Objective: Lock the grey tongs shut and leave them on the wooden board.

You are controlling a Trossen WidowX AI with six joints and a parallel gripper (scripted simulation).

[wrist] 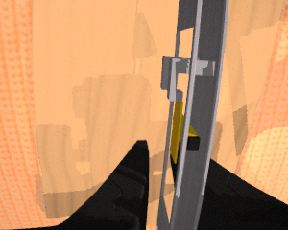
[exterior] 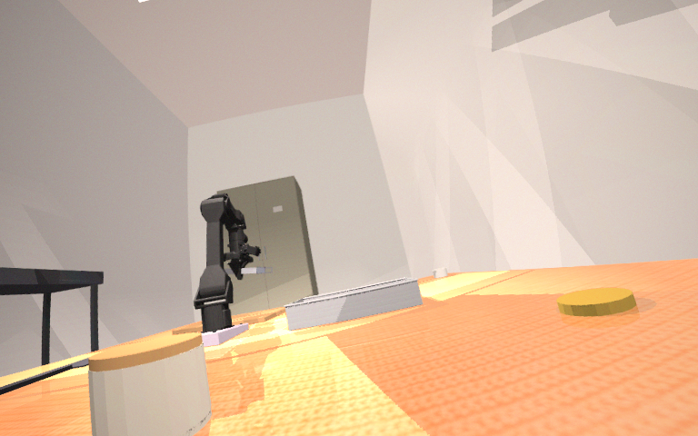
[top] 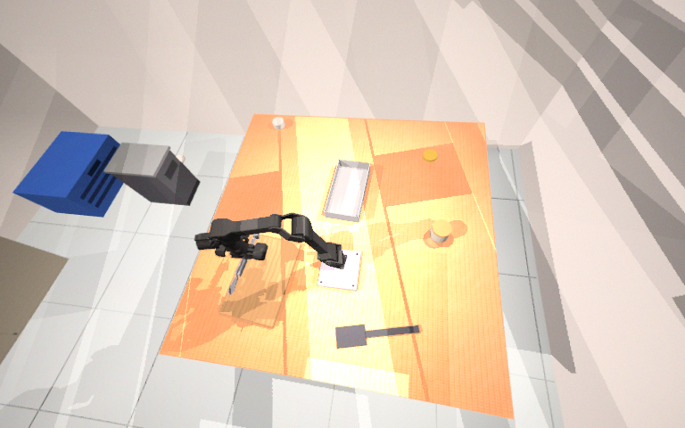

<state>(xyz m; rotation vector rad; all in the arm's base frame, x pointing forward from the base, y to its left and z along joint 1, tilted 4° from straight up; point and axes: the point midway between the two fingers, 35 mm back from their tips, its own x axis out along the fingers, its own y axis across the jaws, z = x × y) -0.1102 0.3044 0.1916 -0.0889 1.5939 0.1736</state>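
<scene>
Now: the wooden board 4 cm behind my gripper tip, 1 cm to the right of it and 15 cm below it. From my gripper tip the other things lie so: grey roasting tin: 47 cm ahead, 26 cm to the right, 13 cm below; then dark spatula: 12 cm behind, 52 cm to the right, 15 cm below; then lidded white pot: 35 cm ahead, 71 cm to the right, 12 cm below.
</scene>
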